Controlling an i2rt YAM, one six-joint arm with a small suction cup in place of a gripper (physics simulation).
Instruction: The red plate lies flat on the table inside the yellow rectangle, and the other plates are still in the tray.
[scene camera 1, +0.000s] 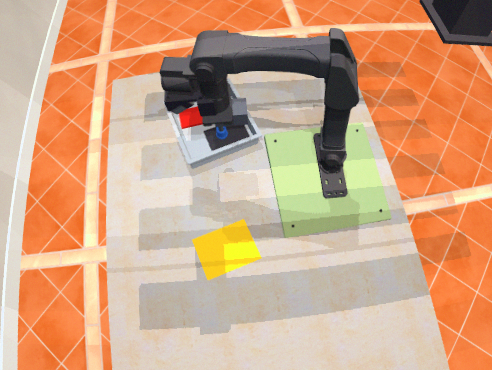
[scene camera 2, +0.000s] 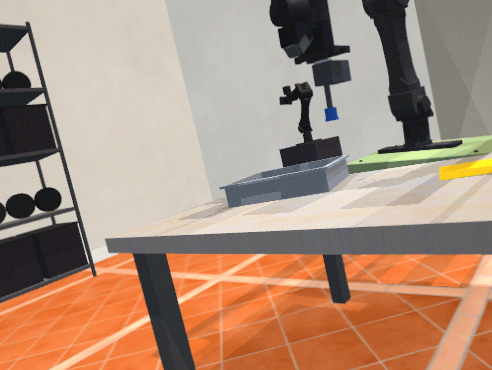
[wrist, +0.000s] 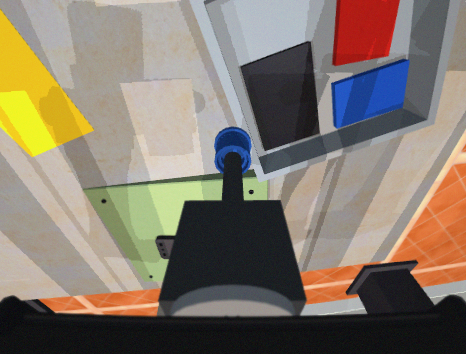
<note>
My suction cup holds nothing. The cup hangs 16 cm from the middle of a black plate, above it. A blue plate rests on a grey tray. A red plate sits on the grey tray. Also in view: a yellow rectangle.
My suction cup is seen too in scene camera 1 and in the wrist view.
</note>
